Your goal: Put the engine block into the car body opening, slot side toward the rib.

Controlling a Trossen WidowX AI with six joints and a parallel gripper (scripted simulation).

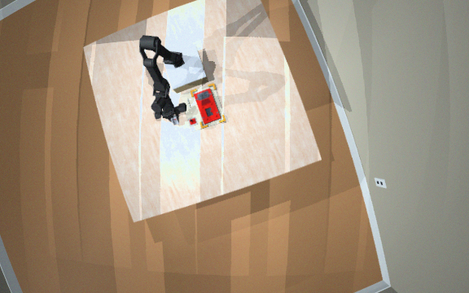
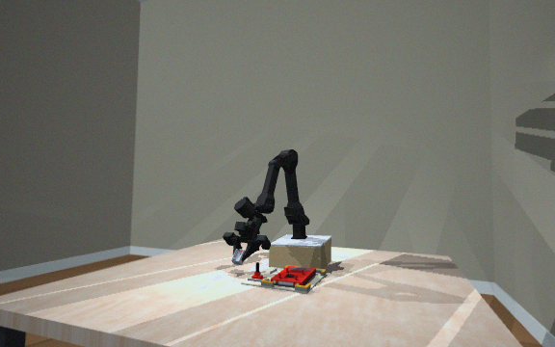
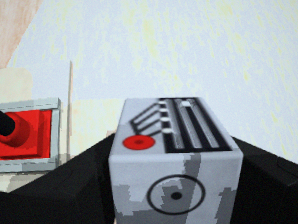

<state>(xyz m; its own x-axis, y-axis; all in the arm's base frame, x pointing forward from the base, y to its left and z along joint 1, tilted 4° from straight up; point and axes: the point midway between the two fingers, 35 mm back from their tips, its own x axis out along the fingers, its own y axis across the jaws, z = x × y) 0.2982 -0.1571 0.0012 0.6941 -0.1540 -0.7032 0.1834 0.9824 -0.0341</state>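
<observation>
My gripper tip is now 3 cm short of the black upright pin, 9 cm to the right of it and 2 cm above it. The rest, counted from my gripper tip: grey engine block 1 cm behind, 1 cm above.
</observation>
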